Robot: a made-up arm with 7 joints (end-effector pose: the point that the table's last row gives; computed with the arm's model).
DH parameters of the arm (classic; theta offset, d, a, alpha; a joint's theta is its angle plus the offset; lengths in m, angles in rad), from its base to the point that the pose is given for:
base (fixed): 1.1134 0 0.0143 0
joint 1: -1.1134 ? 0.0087 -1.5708
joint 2: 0 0.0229 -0.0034 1.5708
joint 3: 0 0.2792 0.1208 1.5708
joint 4: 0 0.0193 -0.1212 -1.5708
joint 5: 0 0.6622 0.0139 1.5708
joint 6: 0 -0.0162 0.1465 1.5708
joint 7: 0 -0.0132 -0.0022 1.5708
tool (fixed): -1.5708 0.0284 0 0
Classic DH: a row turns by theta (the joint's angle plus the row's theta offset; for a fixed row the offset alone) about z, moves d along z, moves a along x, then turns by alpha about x.
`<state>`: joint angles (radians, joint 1 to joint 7).
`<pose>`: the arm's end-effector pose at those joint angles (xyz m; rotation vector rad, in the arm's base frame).
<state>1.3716 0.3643 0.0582 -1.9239 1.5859 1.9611 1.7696</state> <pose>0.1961 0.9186 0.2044 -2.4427 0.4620 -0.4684</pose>
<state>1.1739 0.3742 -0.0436 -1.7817 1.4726 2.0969 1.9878</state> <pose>0.4893 0.8532 0.3123 -2.3994 0.8982 -0.8059</pose>
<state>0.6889 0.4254 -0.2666 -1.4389 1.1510 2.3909 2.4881</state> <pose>0.9491 0.3668 0.5924 -1.8173 2.0619 -1.4715</pose>
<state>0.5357 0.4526 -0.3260 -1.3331 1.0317 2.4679 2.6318</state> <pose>0.9926 0.1828 0.6732 1.3973 -2.2235 1.5348</pose>
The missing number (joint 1, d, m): 0.4247
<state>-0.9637 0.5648 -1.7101 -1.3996 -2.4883 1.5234 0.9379</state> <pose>-0.6407 -0.6019 0.9671 1.9332 -0.2778 -2.3027</pose>
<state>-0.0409 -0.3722 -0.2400 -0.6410 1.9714 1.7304 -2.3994</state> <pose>0.1013 -0.1223 1.5069 -1.7359 1.7656 -0.1952</pose>
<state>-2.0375 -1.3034 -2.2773 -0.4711 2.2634 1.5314 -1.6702</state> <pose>0.2729 1.0618 0.4554 1.3795 1.0552 -1.3261</pose>
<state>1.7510 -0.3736 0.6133 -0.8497 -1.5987 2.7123 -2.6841</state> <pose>-0.4286 0.0132 1.3565 0.0537 1.2126 -0.7592</pose>
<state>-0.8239 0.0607 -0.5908 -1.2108 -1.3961 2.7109 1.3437</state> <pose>0.3003 -0.7277 1.0300 1.1584 1.1127 0.8524</pose>
